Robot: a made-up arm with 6 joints.
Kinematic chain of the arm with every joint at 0, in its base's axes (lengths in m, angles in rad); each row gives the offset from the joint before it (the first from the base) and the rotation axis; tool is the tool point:
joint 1: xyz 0 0 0.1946 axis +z
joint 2: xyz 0 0.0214 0 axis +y
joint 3: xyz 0 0 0.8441 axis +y
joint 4: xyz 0 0 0.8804 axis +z
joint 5: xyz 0 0 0 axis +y
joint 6: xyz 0 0 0.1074 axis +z
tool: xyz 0 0 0
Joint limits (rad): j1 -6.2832..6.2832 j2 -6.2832..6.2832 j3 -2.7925..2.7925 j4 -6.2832..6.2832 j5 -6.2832..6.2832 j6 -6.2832..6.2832
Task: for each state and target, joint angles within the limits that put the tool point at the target. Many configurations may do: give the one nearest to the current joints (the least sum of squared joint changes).
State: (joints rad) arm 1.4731 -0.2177 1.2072 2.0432 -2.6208 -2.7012
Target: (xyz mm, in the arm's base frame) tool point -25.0 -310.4 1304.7
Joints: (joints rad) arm 1.4237 -1.0215 1.5414 2.0626 -2.6799 -2.7012
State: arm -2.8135 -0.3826 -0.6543 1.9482 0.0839 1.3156
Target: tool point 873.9 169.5 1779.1
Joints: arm -2.9190 -0.3756 -0.2499 1.9453 0.0621 1.3156
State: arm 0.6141 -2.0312 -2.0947 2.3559 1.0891 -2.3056
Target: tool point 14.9 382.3 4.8
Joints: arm 1.2877 -2.6860 -2.6143 2.2790 1.0580 -2.3056
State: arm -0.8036 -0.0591 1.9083 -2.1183 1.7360 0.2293
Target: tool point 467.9 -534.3 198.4
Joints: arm -0.7503 0.3869 2.3516 -2.0786 1.6887 0.2293
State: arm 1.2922 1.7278 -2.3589 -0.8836 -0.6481 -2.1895
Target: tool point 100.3 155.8 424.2
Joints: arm 0.6322 2.4869 -2.7908 -0.6746 -0.7358 -2.1895
